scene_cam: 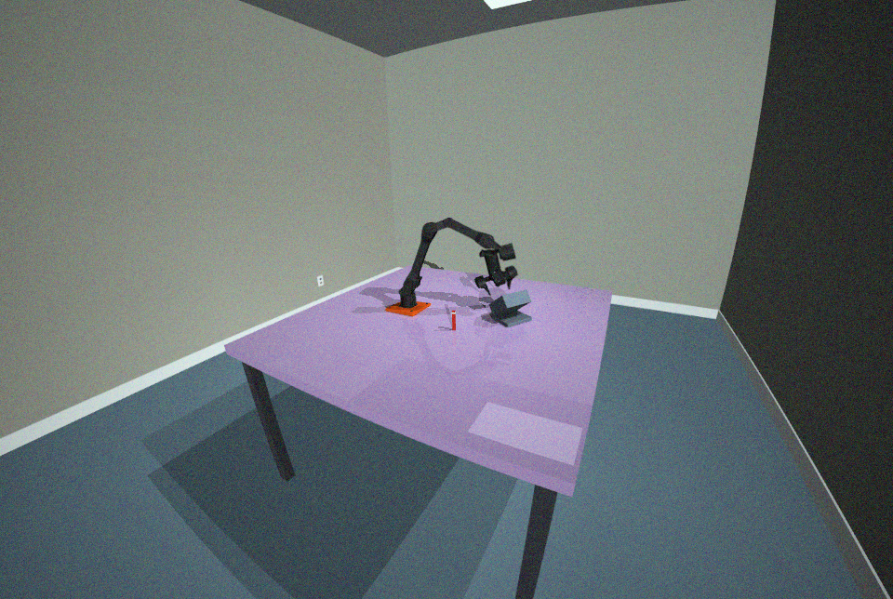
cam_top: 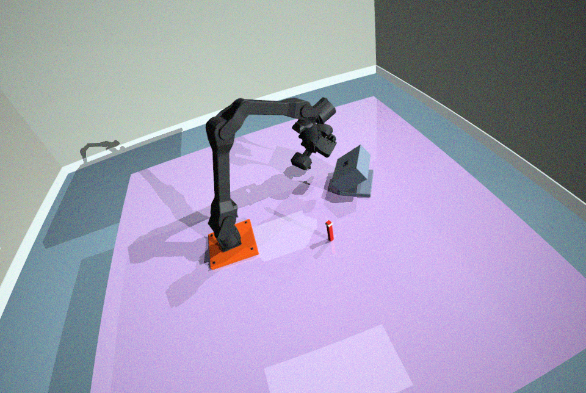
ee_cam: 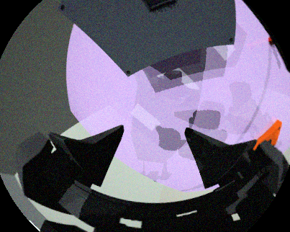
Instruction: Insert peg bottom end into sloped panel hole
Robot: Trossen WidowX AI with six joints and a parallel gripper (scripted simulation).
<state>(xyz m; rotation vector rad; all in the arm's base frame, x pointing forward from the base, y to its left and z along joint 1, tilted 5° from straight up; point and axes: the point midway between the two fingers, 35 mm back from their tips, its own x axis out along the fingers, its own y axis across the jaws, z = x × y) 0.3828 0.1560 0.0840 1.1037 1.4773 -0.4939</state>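
My gripper tip is 31 cm to the left of the red peg, 10 cm past it and 1 cm above it. From my gripper tip the other things lie so: grey sloped panel (12 cm to the right, 8 cm ahead).
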